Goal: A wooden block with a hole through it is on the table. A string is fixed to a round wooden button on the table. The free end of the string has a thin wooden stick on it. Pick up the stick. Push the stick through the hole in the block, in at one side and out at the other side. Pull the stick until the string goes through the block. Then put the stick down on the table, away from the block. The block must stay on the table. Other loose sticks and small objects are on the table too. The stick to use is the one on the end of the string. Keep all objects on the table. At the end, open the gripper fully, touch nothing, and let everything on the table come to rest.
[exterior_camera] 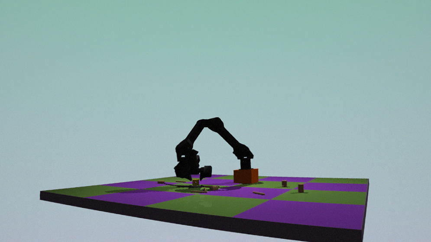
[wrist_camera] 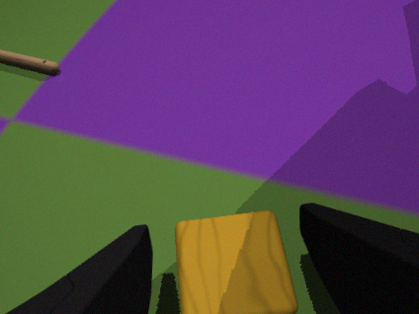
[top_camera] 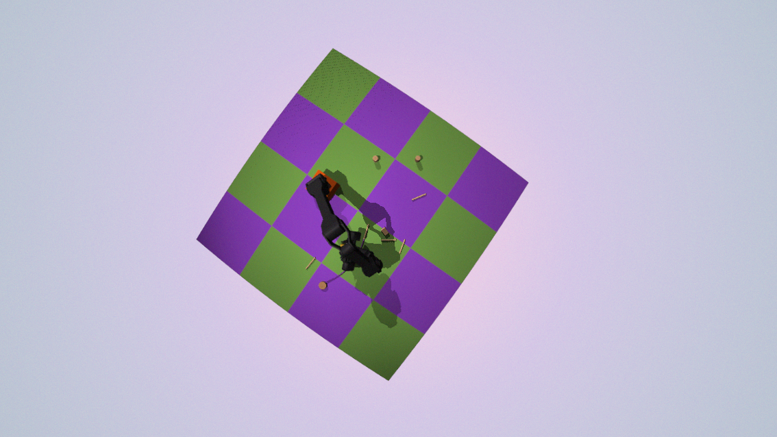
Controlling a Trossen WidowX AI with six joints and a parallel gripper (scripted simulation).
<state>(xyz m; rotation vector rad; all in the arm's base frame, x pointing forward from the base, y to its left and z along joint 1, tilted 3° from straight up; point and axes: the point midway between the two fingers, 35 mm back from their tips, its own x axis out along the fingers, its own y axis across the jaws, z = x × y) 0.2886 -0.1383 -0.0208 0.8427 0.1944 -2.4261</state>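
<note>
Now: gripper tip 40 mm short of the thin wooden stick, 130 mm to the right of it and 20 mm above it. From my gripper tip the other things lie so: round wooden button (70 mm ahead, 210 mm to the right, 20 mm below); then small wooden piece (100 mm ahead, 210 mm to the left, 20 mm below).
</note>
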